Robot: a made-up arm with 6 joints.
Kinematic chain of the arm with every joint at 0, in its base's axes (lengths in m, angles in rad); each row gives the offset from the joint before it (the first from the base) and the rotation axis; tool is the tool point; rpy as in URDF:
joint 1: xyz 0 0 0.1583 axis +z
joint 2: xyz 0 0 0 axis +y
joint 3: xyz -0.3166 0 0.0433 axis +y
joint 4: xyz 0.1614 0 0.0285 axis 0.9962 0 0.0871
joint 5: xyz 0 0 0 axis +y
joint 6: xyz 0.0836 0 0.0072 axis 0.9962 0 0.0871
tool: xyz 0 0 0 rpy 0 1.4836 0
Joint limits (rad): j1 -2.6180..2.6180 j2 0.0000..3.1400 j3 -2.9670..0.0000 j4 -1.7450..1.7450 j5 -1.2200..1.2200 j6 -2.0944..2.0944
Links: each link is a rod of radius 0.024 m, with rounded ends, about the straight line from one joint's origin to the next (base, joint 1, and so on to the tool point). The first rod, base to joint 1, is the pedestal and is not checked.
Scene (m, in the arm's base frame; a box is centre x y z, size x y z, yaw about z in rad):
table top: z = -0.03
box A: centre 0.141 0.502 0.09 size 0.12 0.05 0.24 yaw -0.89
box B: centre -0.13 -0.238 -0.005 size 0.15 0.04 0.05 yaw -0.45
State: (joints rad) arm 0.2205 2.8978 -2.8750 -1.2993 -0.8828 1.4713
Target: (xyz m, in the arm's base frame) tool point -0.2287 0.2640 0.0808
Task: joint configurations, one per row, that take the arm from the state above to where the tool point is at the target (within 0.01 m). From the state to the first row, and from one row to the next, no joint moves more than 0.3 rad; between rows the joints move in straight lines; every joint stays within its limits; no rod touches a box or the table.
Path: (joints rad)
1: 0.4971 2.6179 -2.6730 -1.4107 -0.8584 1.5540
2: 0.7736 2.3380 -2.4709 -1.5221 -0.8340 1.6367
3: 1.0502 2.0582 -2.2689 -1.6336 -0.8095 1.7194
4: 1.3268 1.7783 -2.0669 -1.7450 -0.7851 1.8021
5: 1.5714 2.0699 -1.7795 -1.7450 -0.9301 1.6918
6: 1.8161 2.3615 -1.4921 -1.7450 -1.0750 1.5816
7: 2.0607 2.6531 -1.2047 -1.7450 -1.2200 1.4713

